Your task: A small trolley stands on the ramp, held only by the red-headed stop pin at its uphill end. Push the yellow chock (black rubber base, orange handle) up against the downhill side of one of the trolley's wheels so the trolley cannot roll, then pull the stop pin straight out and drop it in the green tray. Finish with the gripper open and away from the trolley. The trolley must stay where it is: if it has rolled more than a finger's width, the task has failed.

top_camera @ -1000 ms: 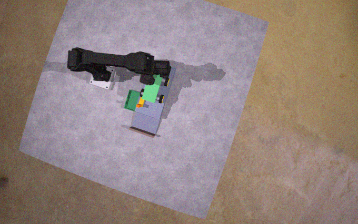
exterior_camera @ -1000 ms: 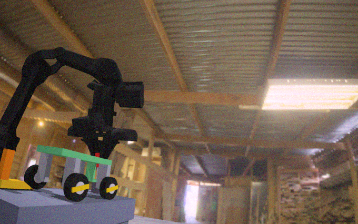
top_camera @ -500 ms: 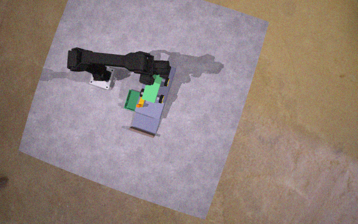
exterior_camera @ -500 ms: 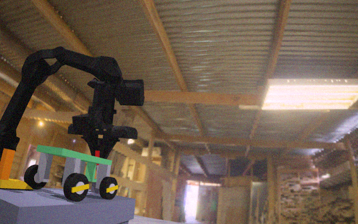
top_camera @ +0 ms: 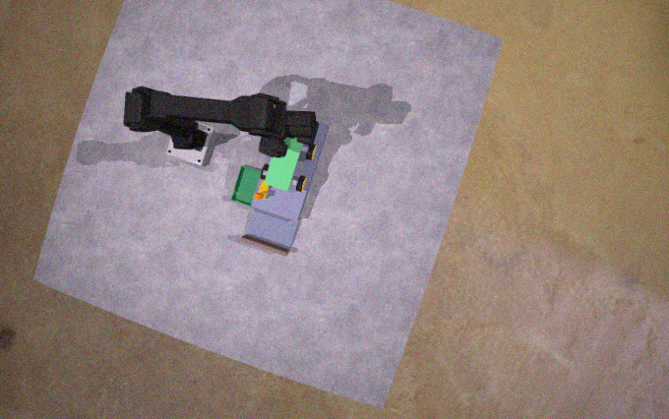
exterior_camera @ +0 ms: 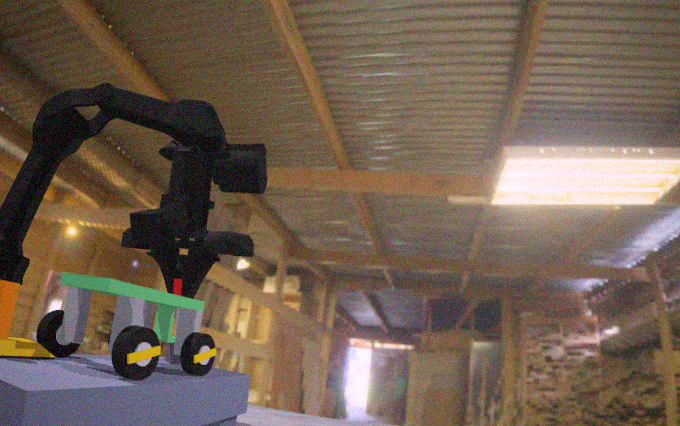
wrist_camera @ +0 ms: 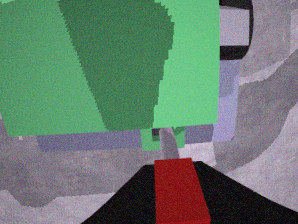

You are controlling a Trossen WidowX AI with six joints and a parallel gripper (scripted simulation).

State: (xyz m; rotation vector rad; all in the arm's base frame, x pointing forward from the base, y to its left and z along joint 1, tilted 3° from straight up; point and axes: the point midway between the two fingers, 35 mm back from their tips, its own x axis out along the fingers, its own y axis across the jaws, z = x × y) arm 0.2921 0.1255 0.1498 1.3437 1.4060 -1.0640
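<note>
The green tray lies 210 mm to the right of my gripper tip, 170 mm below it and 90 mm behind it. From my gripper tip the other things lie so: trolley (100 mm to the right, 50 mm below, 30 mm ahead); then stop pin (right at my gripper tip); then yellow chock (200 mm to the right, 80 mm below, 20 mm behind).
</note>
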